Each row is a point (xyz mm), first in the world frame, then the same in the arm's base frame.
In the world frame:
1: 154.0 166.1 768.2
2: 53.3 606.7 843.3
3: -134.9 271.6 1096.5
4: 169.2 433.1 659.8
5: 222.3 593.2 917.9
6: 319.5 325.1 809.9
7: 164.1 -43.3 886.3
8: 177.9 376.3 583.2
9: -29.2 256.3 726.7
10: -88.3 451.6 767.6
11: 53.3 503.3 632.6
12: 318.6 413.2 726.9
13: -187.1 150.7 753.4
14: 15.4 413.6 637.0
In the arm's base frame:
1: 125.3 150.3 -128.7
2: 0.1 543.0 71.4
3: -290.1 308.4 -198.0
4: 220.4 385.6 8.6
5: -6.8 424.2 213.4
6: 140.4 181.5 102.0
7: 28.0 -54.1 -210.4
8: 297.2 353.7 -38.9
9: 93.0 330.7 -227.8
10: 25.1 510.6 -148.1
11: 200.3 510.7 -46.7
12: 213.5 273.9 129.7
13: 14.8 322.1 -402.7
14: 186.1 456.8 -126.7

